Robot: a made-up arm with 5 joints.
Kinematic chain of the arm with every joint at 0, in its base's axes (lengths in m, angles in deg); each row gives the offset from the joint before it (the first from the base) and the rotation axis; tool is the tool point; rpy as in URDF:
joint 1: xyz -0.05 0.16 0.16 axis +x
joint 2: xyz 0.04 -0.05 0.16 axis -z
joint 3: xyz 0 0.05 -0.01 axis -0.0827 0.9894 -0.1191
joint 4: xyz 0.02 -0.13 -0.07 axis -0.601 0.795 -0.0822
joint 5: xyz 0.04 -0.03 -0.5 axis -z
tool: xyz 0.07 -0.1 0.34 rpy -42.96 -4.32 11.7
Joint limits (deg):
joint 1: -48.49..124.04
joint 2: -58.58..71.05
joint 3: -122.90..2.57
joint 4: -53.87..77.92
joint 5: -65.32..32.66
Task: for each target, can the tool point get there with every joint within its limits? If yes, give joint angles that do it. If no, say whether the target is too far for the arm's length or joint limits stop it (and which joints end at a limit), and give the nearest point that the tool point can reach.
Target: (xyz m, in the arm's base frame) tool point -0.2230 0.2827 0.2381
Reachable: no: joint limits stop it (at a limit: joint 1, joint 2, joint 3, joint 5) | nearest point -0.2389 0.2861 0.1197 | short by 0.120 m
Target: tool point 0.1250 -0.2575 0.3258
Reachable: yes | joints 22.85 38.07 -93.68 9.15 -24.83
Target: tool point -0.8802 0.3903 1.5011
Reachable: no: too far | nearest point -0.1278 0.2130 0.6268 | short by 1.167 m
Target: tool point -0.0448 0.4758 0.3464
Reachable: no: joint limits stop it (at a limit: joint 1, joint 2, joint 3, joint 4, joint 5) | nearest point -0.0425 0.4562 0.4197 | short by 0.076 m
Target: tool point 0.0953 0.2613 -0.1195
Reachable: yes | joints 100.11 21.66 -14.06 -18.60 24.80
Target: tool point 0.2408 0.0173 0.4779
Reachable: yes | joints -27.66 -6.74 -104.63 60.80 -4.08
